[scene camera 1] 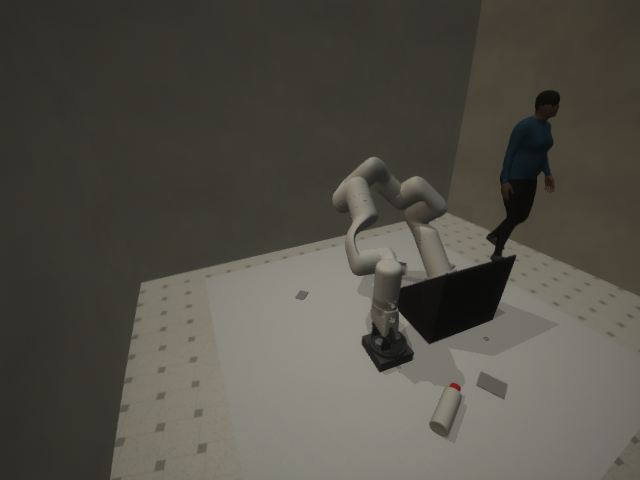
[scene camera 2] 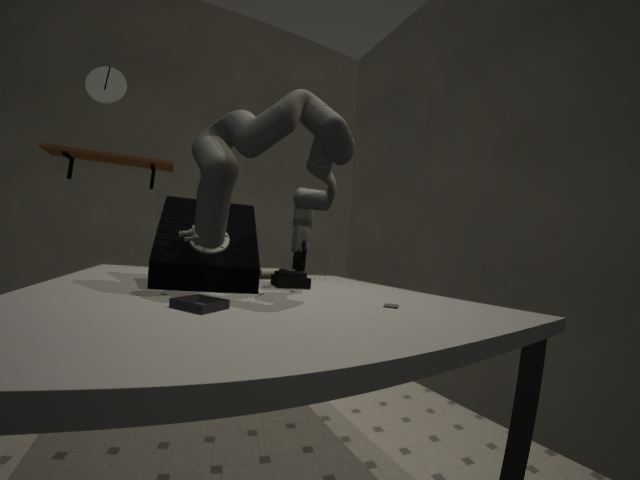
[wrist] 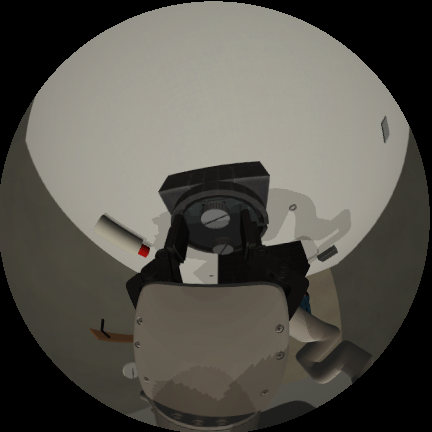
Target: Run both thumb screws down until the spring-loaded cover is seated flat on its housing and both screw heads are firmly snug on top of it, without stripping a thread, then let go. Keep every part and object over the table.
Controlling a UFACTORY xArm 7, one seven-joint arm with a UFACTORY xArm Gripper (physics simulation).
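Frame: origin at the arm's base, x left, y back, z up, level; millimetres.
Seen in the pictures: gripper, between the fingertips: [scene camera 1: 380, 342] [scene camera 2: 298, 270] [wrist: 212, 220]; arm's base, origin of its link: [scene camera 2: 209, 240].
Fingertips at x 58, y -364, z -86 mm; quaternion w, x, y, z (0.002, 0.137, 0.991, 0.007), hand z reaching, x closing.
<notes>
Pixels of each thing's top centre, then the offset from my fingertips to it. "spot": a spot on its surface instead.
- black square housing, centre of its top: [wrist: 219, 230] [scene camera 1: 387, 340] [scene camera 2: 290, 272] dx +3, dy +31, dz -9 mm
- dark round cover, centre of its top: [wrist: 219, 229] [scene camera 1: 387, 341] dx +3, dy +30, dz -11 mm
- slotted grey screw head, a spot on its surface: [wrist: 215, 218] spot: dx -4, dy -2, dz -1 mm
- white bottle, centre of its top: [wrist: 118, 247] [scene camera 1: 449, 401] [scene camera 2: 266, 268] dx +252, dy +24, dz -15 mm
- grey plate, centre of its top: [scene camera 1: 492, 384] dx +282, dy +212, dz -62 mm
- shallow tray, centre of its top: [scene camera 2: 200, 298] [wrist: 328, 255] dx -348, dy +439, dz -45 mm
The black square housing [scene camera 1: 383, 362] [scene camera 2: 292, 281] [wrist: 215, 181] stands on the table with a raised round rim. Inside the rim lies the dark round cover [wrist: 199, 234]. In the wrist view one slotted grey screw head [wrist: 215, 218] with a knurled side is on the cover's far part, and the other screw head [wrist: 223, 247] is on the part nearer the gripper's body. My gripper [scene camera 1: 385, 342] [scene camera 2: 299, 267] [wrist: 212, 220] is open and empty, pointing down low over the cover. Its fingers stand on either side of the far head, with gaps visible. Whether the cover is flat cannot be told.
A black angled block [scene camera 1: 465, 302] [scene camera 2: 204, 276] stands beside the housing near the arm's base. A white bottle [scene camera 1: 445, 410] [wrist: 119, 234] with a red cap lies on its side. A grey plate [scene camera 1: 491, 384], a small ring [scene camera 1: 485, 338] [wrist: 293, 207] and a shallow tray [scene camera 2: 199, 304] are on the table.
</notes>
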